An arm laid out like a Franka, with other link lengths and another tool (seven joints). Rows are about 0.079 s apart.
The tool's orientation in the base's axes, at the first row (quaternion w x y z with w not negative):
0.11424 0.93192 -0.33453 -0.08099
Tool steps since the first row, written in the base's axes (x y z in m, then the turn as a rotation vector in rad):
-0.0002 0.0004 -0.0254 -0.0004 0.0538 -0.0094
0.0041 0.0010 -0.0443 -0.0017 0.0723 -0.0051
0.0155 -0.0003 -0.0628 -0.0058 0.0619 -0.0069
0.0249 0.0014 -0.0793 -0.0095 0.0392 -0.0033
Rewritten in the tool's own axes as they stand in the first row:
0.0015 -0.0070 0.0244 -0.0341 -0.0426 0.0006
0.0058 -0.0151 0.0415 -0.0473 -0.0546 -0.0062
0.0167 -0.0259 0.0569 -0.0437 -0.0448 -0.0019
0.0240 -0.0373 0.0703 -0.0322 -0.0245 -0.0009

